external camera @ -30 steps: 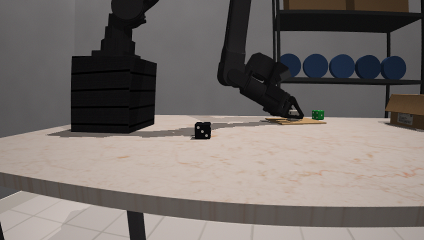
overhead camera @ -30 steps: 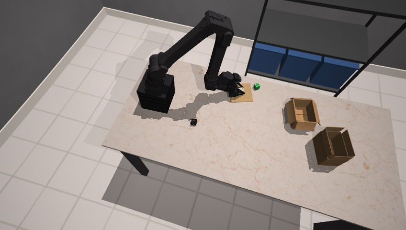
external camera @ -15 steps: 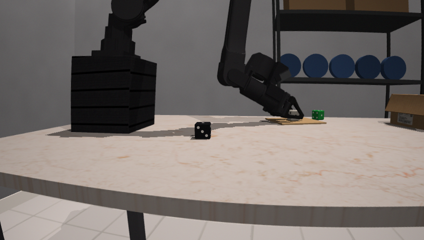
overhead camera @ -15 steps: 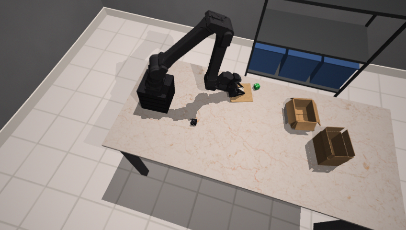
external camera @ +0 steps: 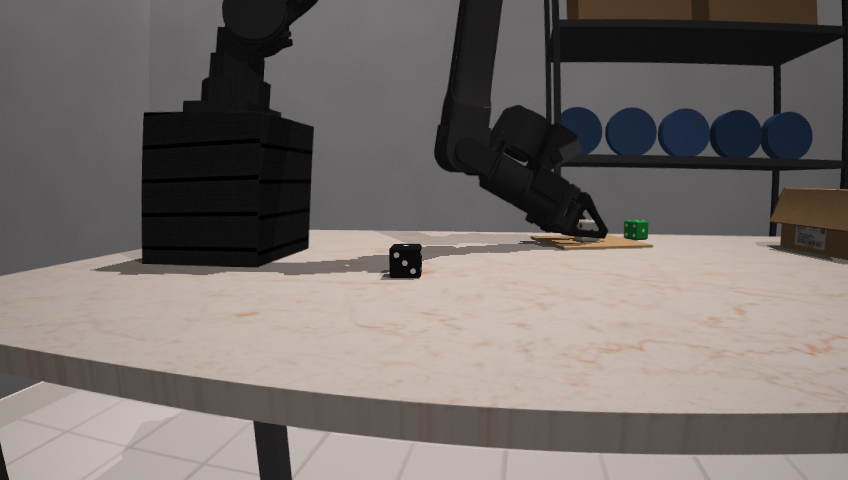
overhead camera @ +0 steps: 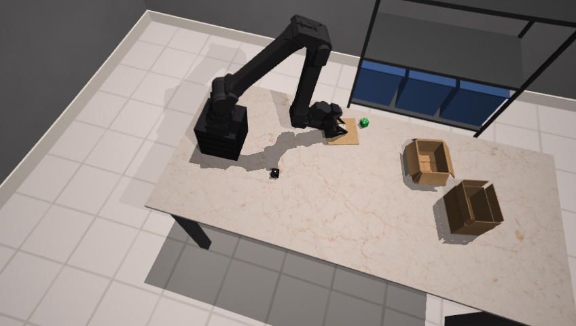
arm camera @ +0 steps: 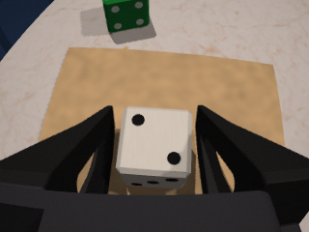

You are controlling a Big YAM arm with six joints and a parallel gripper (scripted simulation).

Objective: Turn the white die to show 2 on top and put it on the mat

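The mat lies 2 cm below my hand, 1 cm to the right of it and 1 cm behind it. Also, from my hand: black die (28 cm to the right, 25 cm behind); then green die (8 cm ahead, 5 cm to the left).
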